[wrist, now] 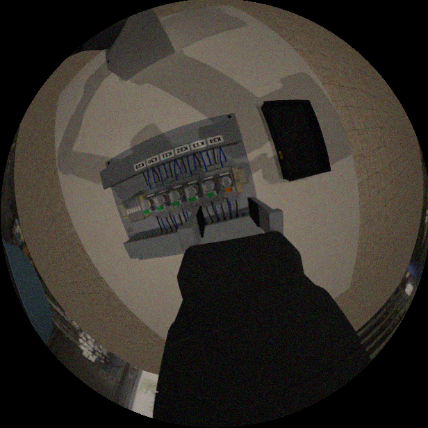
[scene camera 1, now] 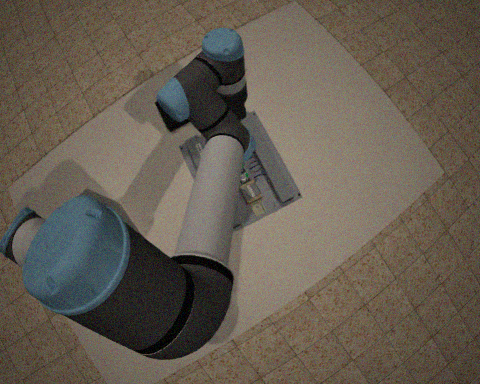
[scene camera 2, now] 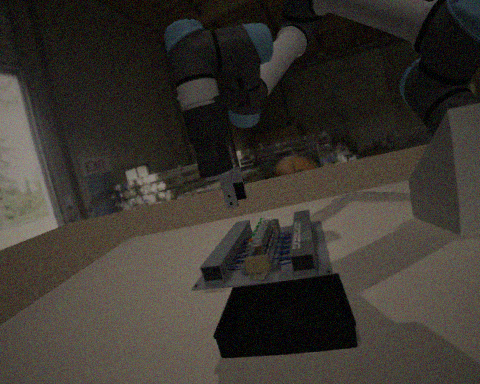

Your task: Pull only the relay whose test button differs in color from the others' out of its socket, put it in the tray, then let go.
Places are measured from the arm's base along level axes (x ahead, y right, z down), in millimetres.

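Pixels of known places: gripper, between the fingertips: [scene camera 2: 237, 203]; arm's base, origin of its link: [scene camera 2: 474, 138].
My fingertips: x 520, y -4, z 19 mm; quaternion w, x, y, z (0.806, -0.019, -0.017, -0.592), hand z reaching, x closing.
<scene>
For each thing: its middle in the pictures, then the offset to it from my fingertips. "pt": a spot on its surface instead.
- grey panel, a spot on its surface: [scene camera 2: 322, 250] pt dx -149, dy +13, dz +141 mm
- black tray, a spot on its surface: [scene camera 2: 287, 315] pt dx -41, dy -178, dz +141 mm
In the wrist view a relay with an orange test button [wrist: 228, 186] sits in the row at the end under the K34 label. The other relays [wrist: 192, 190] in that row have green buttons. All stand in sockets on a grey panel [wrist: 175, 131] [scene camera 2: 322, 250] [scene camera 1: 275, 165]. The black tray [wrist: 299, 142] [scene camera 2: 287, 315] lies beside the panel, past the orange-button end; the arm hides most of it in scene camera 1. My gripper [wrist: 225, 210] [scene camera 2: 234, 195] is open and empty, above the panel and apart from the relays.
Two raised grey wire ducts [scene camera 2: 227, 250] [scene camera 2: 302, 240] flank the relay row. Blue and black wires [wrist: 222, 209] run on both sides of it. Pale end blocks [wrist: 240, 180] [wrist: 131, 210] close the row. The robot's grey pedestal [wrist: 142, 47] [scene camera 2: 450, 175] stands farther off.
</scene>
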